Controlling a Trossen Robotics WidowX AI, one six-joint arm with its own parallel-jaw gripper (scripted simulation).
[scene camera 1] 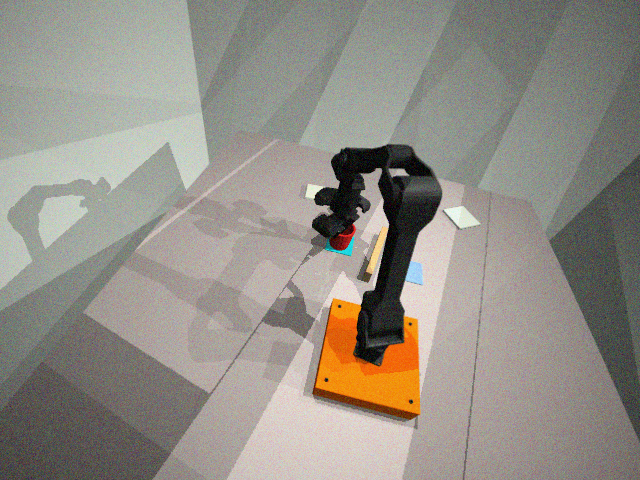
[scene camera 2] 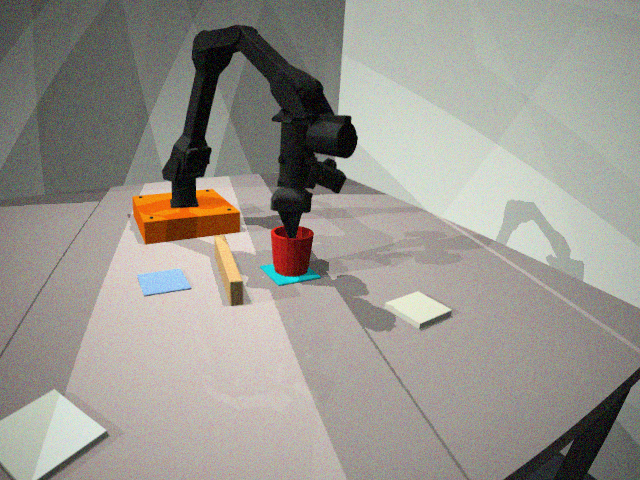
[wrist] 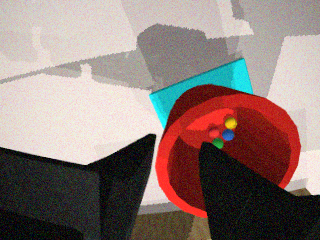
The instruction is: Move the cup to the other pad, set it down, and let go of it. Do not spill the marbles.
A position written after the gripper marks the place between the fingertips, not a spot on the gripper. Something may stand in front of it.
In view: the gripper (scene camera 2: 292, 236), a red cup (scene camera 2: 291, 256), a blue pad (scene camera 2: 166, 281) and a cyan pad (wrist: 235, 75).
The red cup also shows in the wrist view (wrist: 266, 139). The gripper shows as well in scene camera 1 (scene camera 1: 336, 235) and in the wrist view (wrist: 178, 145).
